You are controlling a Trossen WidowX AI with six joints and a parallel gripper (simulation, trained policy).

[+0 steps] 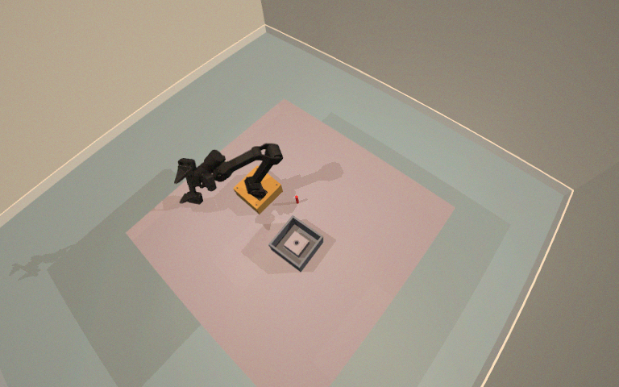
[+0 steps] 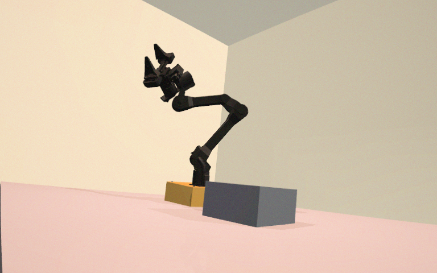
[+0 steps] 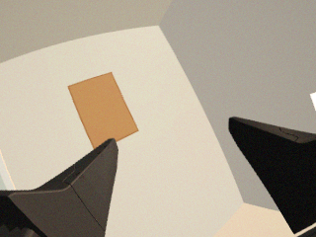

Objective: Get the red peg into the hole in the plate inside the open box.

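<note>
The red peg lies 19 cm ahead of my gripper tip, 40 cm to the left of it and 49 cm below it. From my gripper tip the other things lie so: grey box: 34 cm ahead, 20 cm to the left, 51 cm below; then pale plate: 34 cm ahead, 20 cm to the left, 49 cm below.
</note>
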